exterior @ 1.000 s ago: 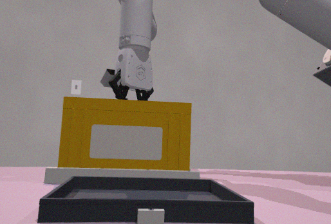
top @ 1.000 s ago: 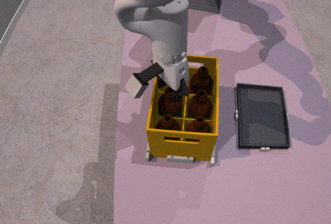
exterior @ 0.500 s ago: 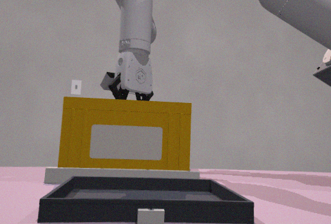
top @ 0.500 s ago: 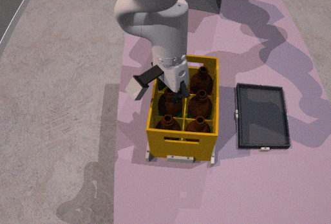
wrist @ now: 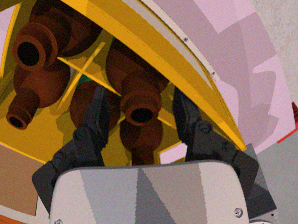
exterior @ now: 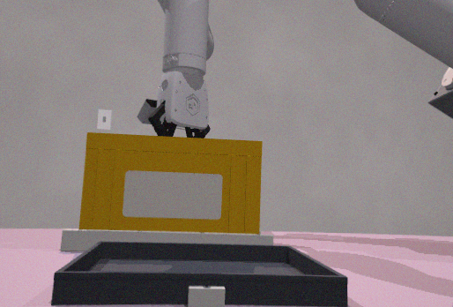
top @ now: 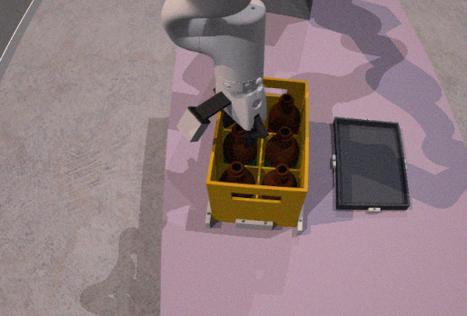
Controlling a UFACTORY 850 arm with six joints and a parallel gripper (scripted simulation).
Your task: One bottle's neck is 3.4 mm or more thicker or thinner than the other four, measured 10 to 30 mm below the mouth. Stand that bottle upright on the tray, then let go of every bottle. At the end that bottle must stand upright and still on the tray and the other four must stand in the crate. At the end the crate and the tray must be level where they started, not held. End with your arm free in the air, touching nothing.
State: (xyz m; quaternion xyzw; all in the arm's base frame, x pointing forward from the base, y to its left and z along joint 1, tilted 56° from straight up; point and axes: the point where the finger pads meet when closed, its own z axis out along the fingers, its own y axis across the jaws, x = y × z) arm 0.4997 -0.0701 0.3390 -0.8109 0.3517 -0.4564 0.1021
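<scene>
Now: the yellow crate 10 mm ahead of my hand, 40 mm to the left of it and 70 mm below it. From my hand the other things lie so: tray (20 mm ahead, 330 mm to the left, 150 mm below); then bottle (70 mm behind, 110 mm to the left, 70 mm below).
</scene>
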